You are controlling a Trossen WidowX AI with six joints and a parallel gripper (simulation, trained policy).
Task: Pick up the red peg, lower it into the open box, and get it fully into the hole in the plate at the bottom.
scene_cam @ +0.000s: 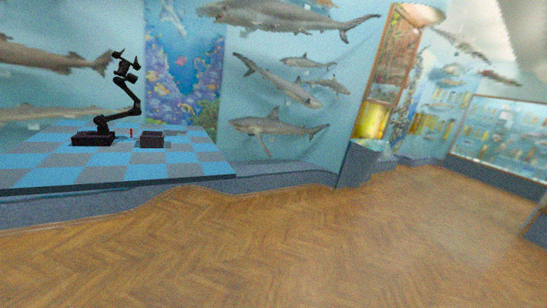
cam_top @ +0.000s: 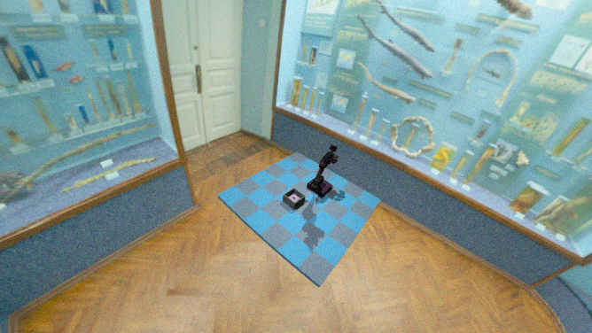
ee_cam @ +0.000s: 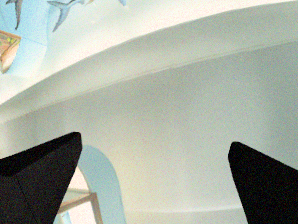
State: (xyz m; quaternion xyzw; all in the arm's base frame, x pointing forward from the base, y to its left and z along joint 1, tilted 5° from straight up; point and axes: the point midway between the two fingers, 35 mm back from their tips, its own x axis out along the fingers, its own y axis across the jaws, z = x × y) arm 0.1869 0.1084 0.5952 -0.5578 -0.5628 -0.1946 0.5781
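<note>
The red peg lies 64 cm below my gripper tip, 4 cm to the right of it and 2 cm behind it. From my gripper tip the other things lie so: dark box: 66 cm below, 21 cm to the right, 16 cm ahead.
</note>
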